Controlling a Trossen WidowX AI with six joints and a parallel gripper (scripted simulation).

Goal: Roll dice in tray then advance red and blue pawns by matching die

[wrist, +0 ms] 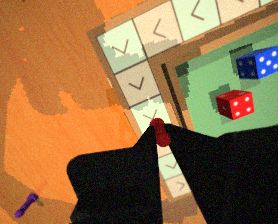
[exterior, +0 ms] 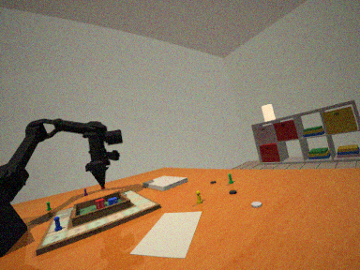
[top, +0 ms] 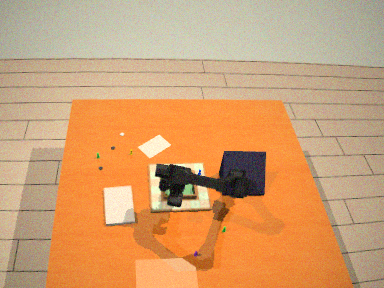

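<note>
Now: the blue pawn 190 mm to the right of my gripper tip, 120 mm behind it and 40 mm below it. Also, from my gripper tip: white box: 260 mm ahead, 50 mm below, 20 mm to the left; green tray: 110 mm to the right, 60 mm below, 20 mm behind; red pawn: 10 mm above.
</note>
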